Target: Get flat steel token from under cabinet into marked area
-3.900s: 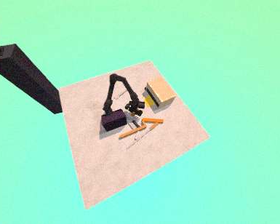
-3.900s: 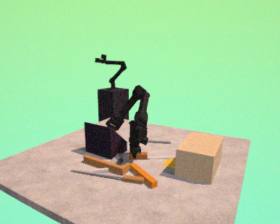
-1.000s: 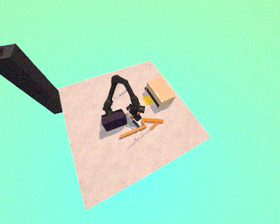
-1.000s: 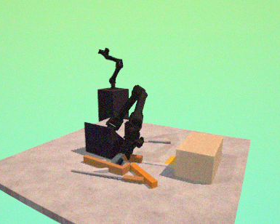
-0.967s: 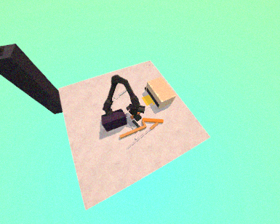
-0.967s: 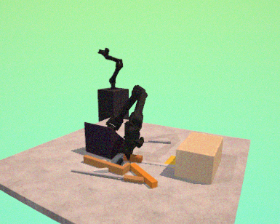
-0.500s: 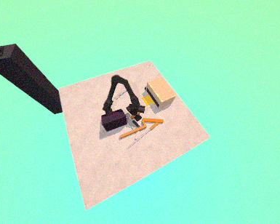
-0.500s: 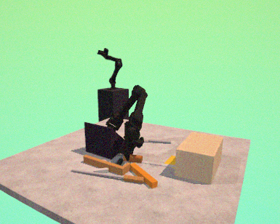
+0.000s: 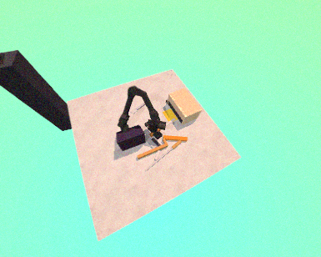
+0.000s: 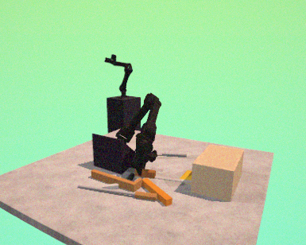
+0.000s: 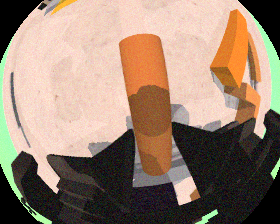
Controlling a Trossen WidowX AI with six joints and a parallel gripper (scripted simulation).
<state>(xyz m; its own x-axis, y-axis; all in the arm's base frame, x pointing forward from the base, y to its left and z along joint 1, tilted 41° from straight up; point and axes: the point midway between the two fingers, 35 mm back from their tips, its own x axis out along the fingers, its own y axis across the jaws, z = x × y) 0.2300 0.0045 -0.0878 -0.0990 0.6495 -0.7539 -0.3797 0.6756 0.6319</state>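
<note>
Now: gripper tip 60 mm to the left of the dark-handled tool and 20 mm past it. Round my gripper tip: orange bar: 180 mm ahead, 100 mm to the right, 10 mm above.
</note>
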